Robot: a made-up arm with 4 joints. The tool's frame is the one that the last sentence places. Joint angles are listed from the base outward.
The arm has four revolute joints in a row. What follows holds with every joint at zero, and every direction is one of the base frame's.
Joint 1 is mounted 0.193 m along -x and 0.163 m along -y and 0.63 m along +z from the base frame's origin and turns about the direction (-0.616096, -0.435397, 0.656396).
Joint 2 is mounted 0.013 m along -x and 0.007 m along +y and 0.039 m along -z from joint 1 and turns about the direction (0.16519, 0.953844, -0.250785).
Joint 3 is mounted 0.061 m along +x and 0.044 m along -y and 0.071 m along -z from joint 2 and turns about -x.
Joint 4 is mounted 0.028 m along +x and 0.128 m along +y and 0.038 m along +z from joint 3 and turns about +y.
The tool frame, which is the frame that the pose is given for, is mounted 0.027 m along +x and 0.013 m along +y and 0.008 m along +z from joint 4; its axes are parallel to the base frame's.
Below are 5 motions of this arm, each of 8 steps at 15 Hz.
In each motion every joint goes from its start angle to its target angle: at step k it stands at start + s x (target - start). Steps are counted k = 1, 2, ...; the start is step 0. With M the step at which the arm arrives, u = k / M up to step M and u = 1 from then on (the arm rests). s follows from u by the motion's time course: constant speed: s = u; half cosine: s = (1 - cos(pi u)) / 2; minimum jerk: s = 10 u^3 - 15 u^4 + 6 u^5.
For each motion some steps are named. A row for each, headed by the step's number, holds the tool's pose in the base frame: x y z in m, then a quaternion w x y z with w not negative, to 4 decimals.
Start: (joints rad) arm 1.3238 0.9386 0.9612 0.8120
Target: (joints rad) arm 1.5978 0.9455 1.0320 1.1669
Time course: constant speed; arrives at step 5
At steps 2, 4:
2: -0.0756 -0.2823 0.4356 0.4992 -0.7985 0.2375 -0.2383
4: -0.0587 -0.2930 0.4528 0.4615 -0.8031 0.2156 -0.3092

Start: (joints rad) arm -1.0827 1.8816 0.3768 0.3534
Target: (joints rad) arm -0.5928 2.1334 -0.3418 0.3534
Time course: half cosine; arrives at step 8
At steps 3, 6, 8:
3: -0.1851 0.0331 0.5882 0.1267 0.4586 0.8795 -0.0126
6: -0.2101 -0.0124 0.5270 0.0809 0.4526 0.8673 -0.1909
8: -0.2171 -0.0285 0.5128 0.0732 0.4506 0.8565 -0.2411

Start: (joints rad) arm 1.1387 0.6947 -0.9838 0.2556
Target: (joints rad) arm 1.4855 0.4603 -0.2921 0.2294
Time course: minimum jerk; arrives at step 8
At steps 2, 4, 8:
2: -0.0791 -0.0968 0.6153 0.9602 0.0479 0.2249 0.1586
4: -0.1013 -0.0762 0.5819 0.9525 -0.1448 0.1458 0.2246
8: -0.1145 -0.0765 0.5344 0.8844 -0.3683 0.0144 0.2864

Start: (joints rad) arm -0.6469 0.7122 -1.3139 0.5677
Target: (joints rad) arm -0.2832 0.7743 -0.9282 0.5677
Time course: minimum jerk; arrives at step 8
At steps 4, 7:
4: -0.1048 -0.2012 0.5355 0.4962 0.7327 0.4248 -0.1913
7: -0.0907 -0.1734 0.5423 0.5947 0.6184 0.4890 -0.1574

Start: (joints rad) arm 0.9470 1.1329 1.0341 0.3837
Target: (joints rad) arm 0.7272 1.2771 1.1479 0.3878
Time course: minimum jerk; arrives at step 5
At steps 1, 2, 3, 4, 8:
1: -0.1876 -0.2406 0.3834 0.5980 -0.7131 0.3659 0.0072
2: -0.2046 -0.2368 0.3809 0.5895 -0.7018 0.3997 0.0129
3: -0.2289 -0.2293 0.3791 0.5763 -0.6844 0.4460 0.0237
4: -0.2463 -0.2226 0.3792 0.5660 -0.6710 0.4778 0.0335
8: -0.2501 -0.2209 0.3794 0.5637 -0.6679 0.4847 0.0360

